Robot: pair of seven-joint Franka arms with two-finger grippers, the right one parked.
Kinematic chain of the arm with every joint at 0, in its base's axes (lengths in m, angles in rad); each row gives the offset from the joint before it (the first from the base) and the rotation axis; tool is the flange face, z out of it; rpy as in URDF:
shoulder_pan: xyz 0 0 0.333 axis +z
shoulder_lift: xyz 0 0 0 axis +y
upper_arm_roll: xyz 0 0 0.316 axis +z
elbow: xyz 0.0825 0 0 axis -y
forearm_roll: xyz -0.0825 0 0.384 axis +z
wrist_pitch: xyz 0 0 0 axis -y
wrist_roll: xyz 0.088 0 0 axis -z
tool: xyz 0 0 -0.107 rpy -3.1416 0 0
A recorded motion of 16 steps. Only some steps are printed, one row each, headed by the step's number.
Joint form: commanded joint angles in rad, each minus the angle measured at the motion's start. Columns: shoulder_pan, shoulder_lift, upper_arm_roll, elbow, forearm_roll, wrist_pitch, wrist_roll.
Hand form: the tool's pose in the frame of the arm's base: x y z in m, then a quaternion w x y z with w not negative. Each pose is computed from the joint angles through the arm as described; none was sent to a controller.
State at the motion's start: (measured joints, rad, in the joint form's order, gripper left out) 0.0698 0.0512 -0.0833 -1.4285 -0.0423 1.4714 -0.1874
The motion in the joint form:
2: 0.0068 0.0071 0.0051 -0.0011 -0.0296 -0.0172 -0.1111
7: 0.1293 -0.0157 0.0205 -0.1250 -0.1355 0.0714 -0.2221
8: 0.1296 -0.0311 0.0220 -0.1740 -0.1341 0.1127 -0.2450
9: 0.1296 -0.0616 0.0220 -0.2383 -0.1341 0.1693 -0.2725
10: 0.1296 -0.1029 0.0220 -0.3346 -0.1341 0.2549 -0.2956
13: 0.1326 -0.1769 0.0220 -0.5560 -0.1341 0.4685 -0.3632
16: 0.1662 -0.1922 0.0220 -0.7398 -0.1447 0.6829 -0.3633
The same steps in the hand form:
2: 0.5609 -0.0078 0.6482 0.03511 0.98867 0.14426 -0.02224
7: 0.5594 0.0578 0.6122 0.08593 0.95896 0.26794 -0.03500
8: 0.5577 0.0591 0.6012 0.08489 0.95483 0.28298 -0.03195
9: 0.5525 0.0588 0.5924 0.08512 0.94990 0.29996 -0.02174
10: 0.5448 0.0587 0.5763 0.08555 0.94459 0.31683 -0.00739
13: 0.5272 0.0616 0.5282 0.08609 0.92698 0.36434 0.02338
16: 0.5131 0.0820 0.4677 0.08720 0.91282 0.39607 0.04782

